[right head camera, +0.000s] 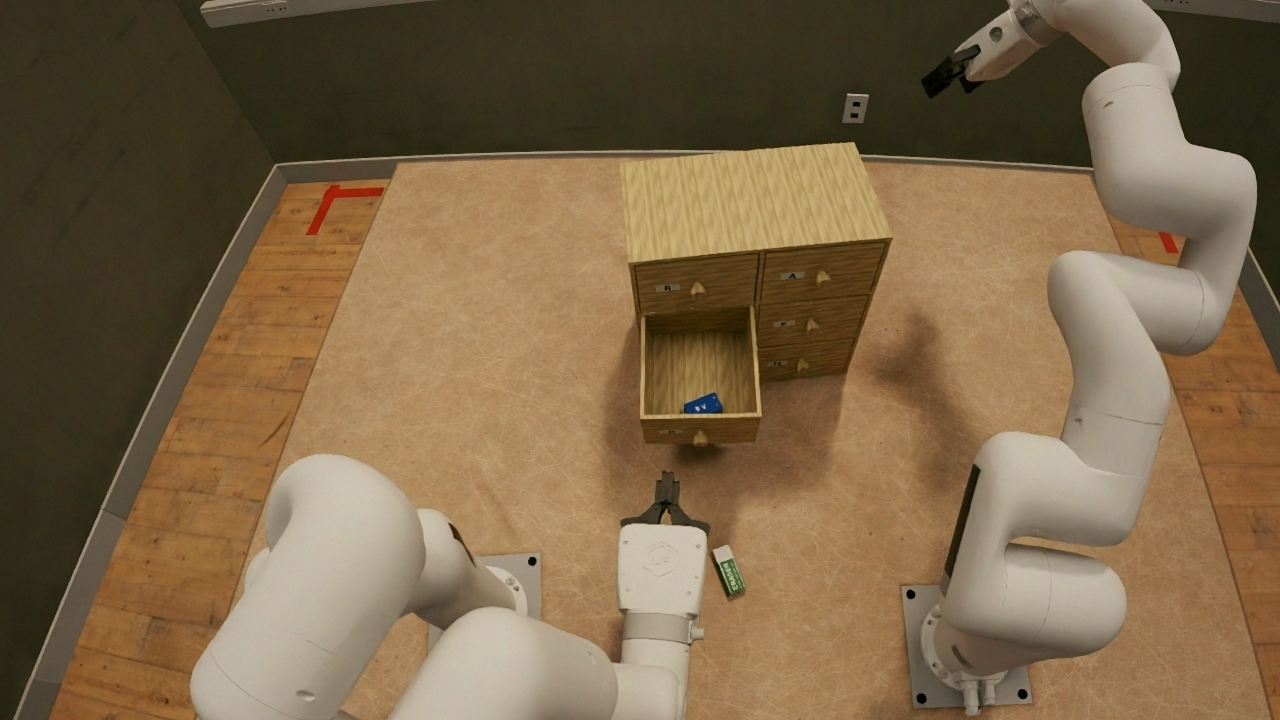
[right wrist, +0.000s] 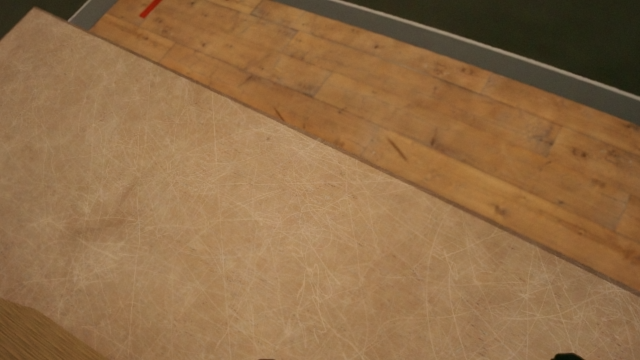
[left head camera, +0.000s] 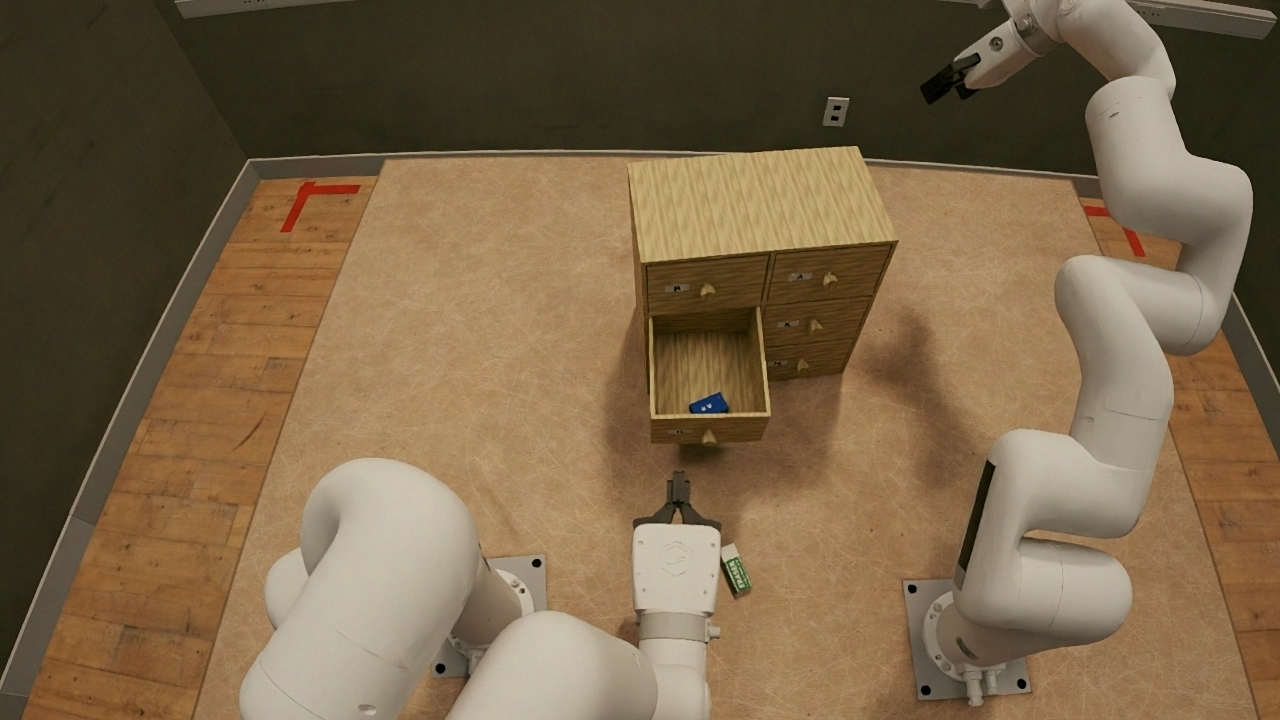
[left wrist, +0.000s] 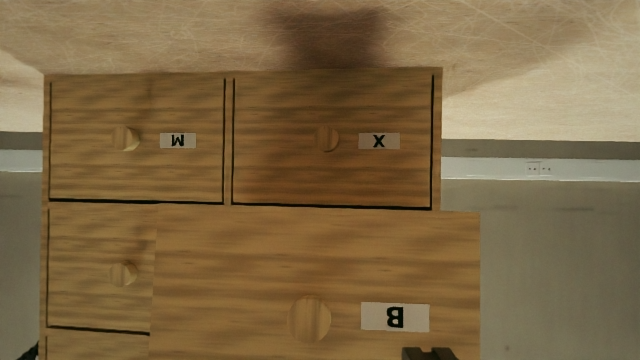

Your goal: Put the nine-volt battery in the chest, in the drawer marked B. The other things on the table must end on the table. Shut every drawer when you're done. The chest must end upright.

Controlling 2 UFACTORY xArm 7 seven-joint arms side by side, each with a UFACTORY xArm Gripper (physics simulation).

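Frame: origin at the left arm's base, x ahead, y left, z up, level; centimetres.
Seen in the pictures: left gripper, fingertip midpoint: (right head camera: 668, 475) (left head camera: 678, 475); right gripper, fingertip midpoint: (right head camera: 945, 87) (left head camera: 942, 94); left arm's base, origin of the base link: (left head camera: 489, 615); right arm's base, origin of the base link: (right head camera: 965, 643) (left head camera: 966, 636).
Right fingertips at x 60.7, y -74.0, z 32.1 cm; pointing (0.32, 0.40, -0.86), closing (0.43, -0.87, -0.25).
Observation:
Pixels of each thing's top centre, then the offset from my right fingertips to it.
- wooden chest, middle of its top: (right head camera: 750, 196) (left head camera: 758, 198) dx -19.7, dy +33.1, dz -0.3 cm
- blue nine-volt battery, middle of its top: (right head camera: 704, 404) (left head camera: 710, 404) dx -38.0, dy +41.2, dz -19.8 cm
- white eraser, middle of its top: (right head camera: 729, 568) (left head camera: 735, 567) dx -57.6, dy +39.9, dz -30.8 cm
- Drawers R, middle of its top: (right head camera: 689, 213) (left head camera: 698, 214) dx -20.8, dy +41.0, dz -1.2 cm
- A, middle of its top: (right head camera: 812, 202) (left head camera: 818, 205) dx -20.8, dy +25.3, dz -1.2 cm
- M, middle of its top: (left wrist: 177, 197) (right head camera: 794, 301) (left head camera: 794, 302) dx -20.8, dy +25.3, dz -22.0 cm
- X, middle of its top: (left wrist: 340, 200) dx -20.9, dy +41.0, dz -22.0 cm
The wooden chest (left head camera: 760, 201) (right head camera: 756, 198) stands upright. Its drawer marked B (left head camera: 662, 430) (right head camera: 656, 431) (left wrist: 240, 280) is pulled out. The blue nine-volt battery (left head camera: 708, 404) (right head camera: 703, 404) lies inside it near the front wall; it does not show in the left wrist view. My left gripper (left head camera: 679, 479) (right head camera: 666, 479) (left wrist: 430, 352) is shut and empty, a short way in front of the drawer's front, apart from it. My right gripper (left head camera: 950, 80) (right head camera: 951, 74) is open and empty, high at the upper right. A green and white eraser (left head camera: 736, 571) (right head camera: 729, 572) lies on the table beside the left gripper.
Drawers R (left head camera: 738, 295) (right head camera: 729, 295), A (left head camera: 859, 282) (right head camera: 854, 279), M (left wrist: 90, 170) and X (left wrist: 280, 170) are shut. The right arm (left head camera: 1118, 358) (right head camera: 1114, 358) stands at the right of the picture. A wall (left head camera: 537, 80) runs behind the table.

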